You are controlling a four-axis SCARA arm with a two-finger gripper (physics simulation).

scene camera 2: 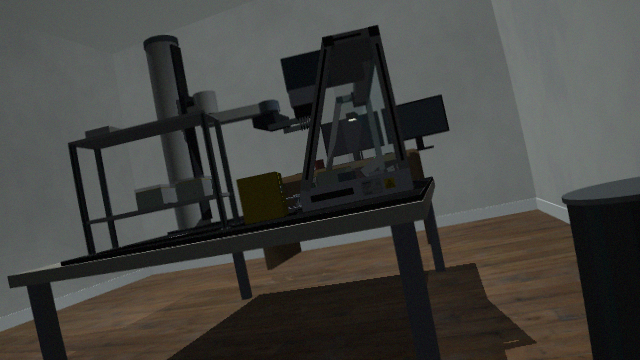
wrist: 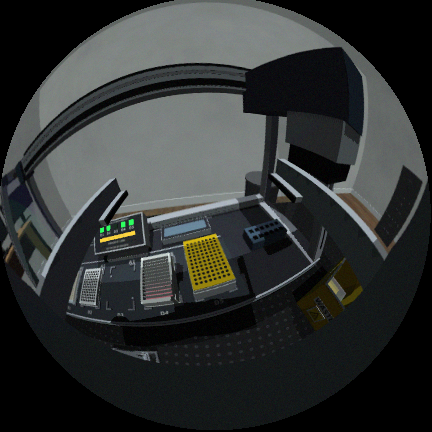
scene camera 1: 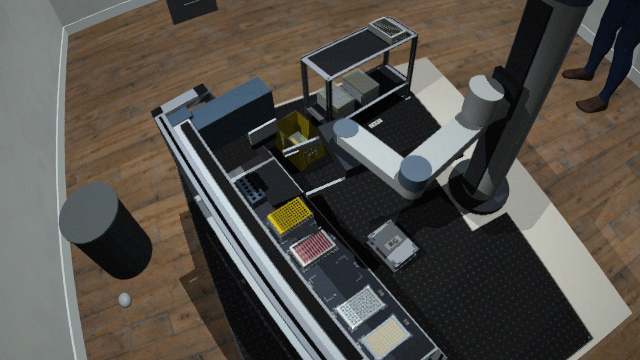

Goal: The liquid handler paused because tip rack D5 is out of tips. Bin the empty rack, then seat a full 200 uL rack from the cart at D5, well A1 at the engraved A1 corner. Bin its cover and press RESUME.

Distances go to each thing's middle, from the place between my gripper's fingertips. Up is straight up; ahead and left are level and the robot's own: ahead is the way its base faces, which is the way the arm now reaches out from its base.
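My gripper is in sight, and so is the pipetting head [wrist: 324,146]; the gripper is 30 mm below the pipetting head, 200 mm to the left of it and 40 mm short of it.
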